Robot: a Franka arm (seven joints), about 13 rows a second.
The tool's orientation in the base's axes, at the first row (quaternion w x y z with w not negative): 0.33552 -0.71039 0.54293 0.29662
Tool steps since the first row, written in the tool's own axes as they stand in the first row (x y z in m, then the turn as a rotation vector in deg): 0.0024 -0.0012 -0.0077 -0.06 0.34 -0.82; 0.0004 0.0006 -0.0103 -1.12 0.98 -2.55; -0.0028 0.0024 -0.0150 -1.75 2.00 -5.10; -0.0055 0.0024 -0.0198 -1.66 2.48 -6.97; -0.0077 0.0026 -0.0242 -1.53 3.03 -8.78; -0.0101 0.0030 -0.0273 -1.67 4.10 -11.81; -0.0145 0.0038 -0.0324 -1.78 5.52 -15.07; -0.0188 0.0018 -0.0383 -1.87 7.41 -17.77; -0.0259 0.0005 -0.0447 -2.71 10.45 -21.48; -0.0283 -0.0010 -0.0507 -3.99 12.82 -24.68
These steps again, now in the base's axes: 0.0022 -0.0073 0.0029 -0.30 -0.68 0.49; 0.0001 -0.0086 0.0058 -1.07 -1.58 2.26; -0.0021 -0.0108 0.0108 -2.06 -3.44 4.12; -0.0025 -0.0131 0.0158 -2.40 -5.08 5.10; -0.0029 -0.0154 0.0201 -2.80 -6.70 5.99; -0.0037 -0.0166 0.0238 -3.70 -9.24 7.75; -0.0052 -0.0183 0.0302 -4.91 -12.04 9.57; -0.0040 -0.0202 0.0374 -6.61 -14.50 10.97; -0.0040 -0.0210 0.0470 -9.55 -17.54 13.38; -0.0028 -0.0241 0.0528 -11.97 -19.81 15.93
